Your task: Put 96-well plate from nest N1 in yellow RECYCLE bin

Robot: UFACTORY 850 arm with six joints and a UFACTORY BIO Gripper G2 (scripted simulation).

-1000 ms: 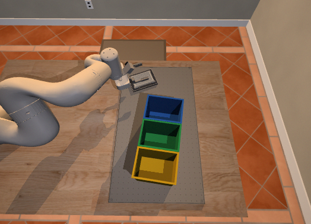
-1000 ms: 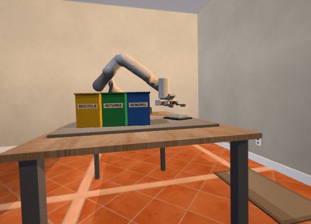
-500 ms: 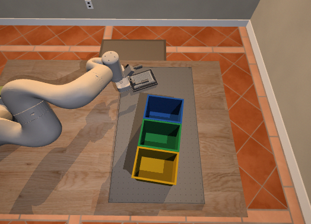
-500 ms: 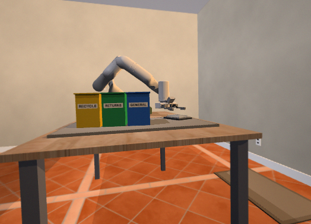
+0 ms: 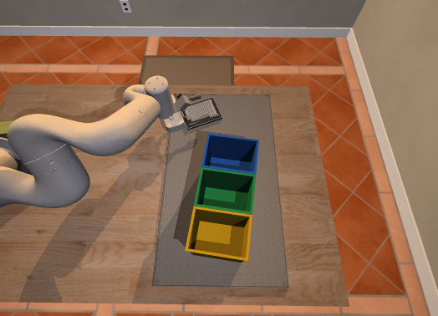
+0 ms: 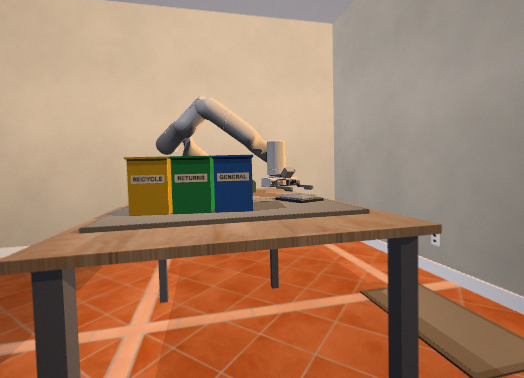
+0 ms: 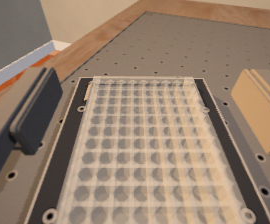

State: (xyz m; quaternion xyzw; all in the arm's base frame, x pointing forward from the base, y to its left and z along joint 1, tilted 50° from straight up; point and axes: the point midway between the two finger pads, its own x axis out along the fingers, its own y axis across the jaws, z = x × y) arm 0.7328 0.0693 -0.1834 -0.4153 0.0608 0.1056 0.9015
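Right now the clear 96-well plate is 30 mm below my hand. Round my hand: blue general bin (300 mm to the right, 80 mm ahead, 40 mm above); grey perforated mat (300 mm to the right, 60 mm below, 50 mm ahead); dark plate nest N1 (40 mm below).
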